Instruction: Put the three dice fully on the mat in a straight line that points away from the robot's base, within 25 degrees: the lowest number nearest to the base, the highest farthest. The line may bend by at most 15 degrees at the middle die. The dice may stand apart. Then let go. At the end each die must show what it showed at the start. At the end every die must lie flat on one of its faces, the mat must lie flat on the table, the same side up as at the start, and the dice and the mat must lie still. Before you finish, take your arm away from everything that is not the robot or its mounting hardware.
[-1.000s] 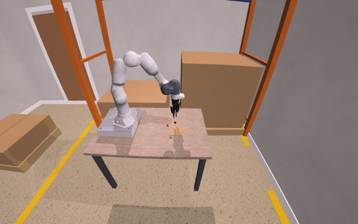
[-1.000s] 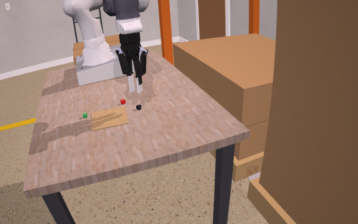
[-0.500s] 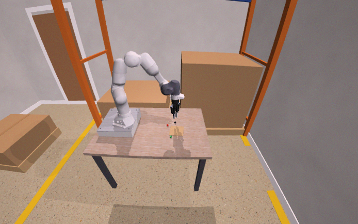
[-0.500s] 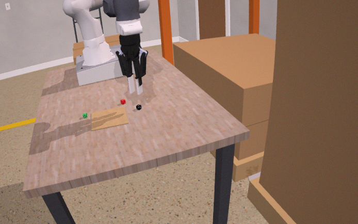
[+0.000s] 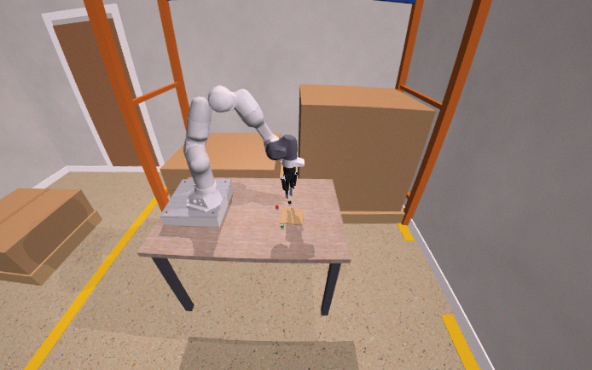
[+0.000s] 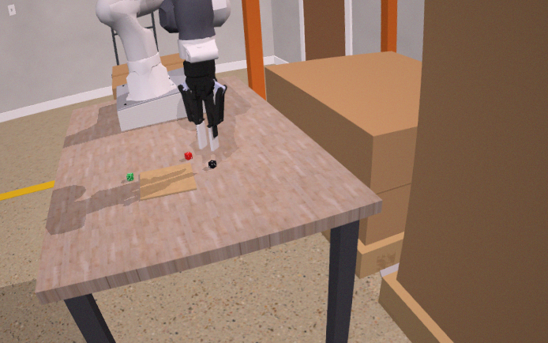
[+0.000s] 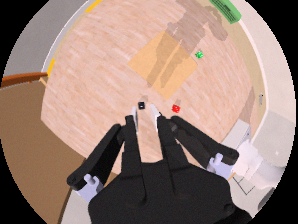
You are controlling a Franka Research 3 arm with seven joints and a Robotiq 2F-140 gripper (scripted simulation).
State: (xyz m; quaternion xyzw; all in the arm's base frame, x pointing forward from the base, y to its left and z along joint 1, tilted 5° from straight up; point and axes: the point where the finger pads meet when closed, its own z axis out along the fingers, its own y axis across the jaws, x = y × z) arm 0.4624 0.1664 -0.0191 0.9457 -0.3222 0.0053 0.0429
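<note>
The black die lies 80 mm below my hand. From my hand the other things lie so: green die: 220 mm to the right, 80 mm below; then tan mat: 40 mm ahead, 120 mm to the right, 90 mm below; then red die: 70 mm behind, 60 mm to the right, 80 mm below.
</note>
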